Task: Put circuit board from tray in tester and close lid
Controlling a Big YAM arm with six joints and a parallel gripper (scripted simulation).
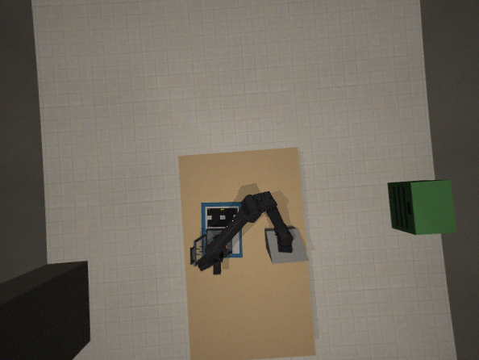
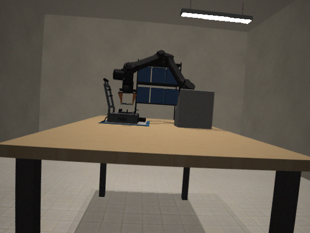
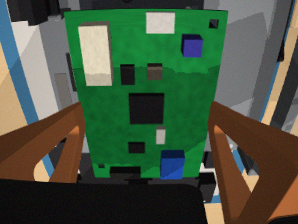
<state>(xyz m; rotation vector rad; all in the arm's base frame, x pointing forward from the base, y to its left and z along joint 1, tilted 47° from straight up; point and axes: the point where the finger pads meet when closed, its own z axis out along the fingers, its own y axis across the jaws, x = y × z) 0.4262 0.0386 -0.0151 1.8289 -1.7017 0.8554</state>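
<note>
Right now the dark pin plate is 60 mm below my hand. Also, from my hand: green circuit board: right at my hand; then black latch hook: 70 mm behind, 50 mm to the left, 40 mm below; then tester lid: 120 mm ahead, 60 mm above.
</note>
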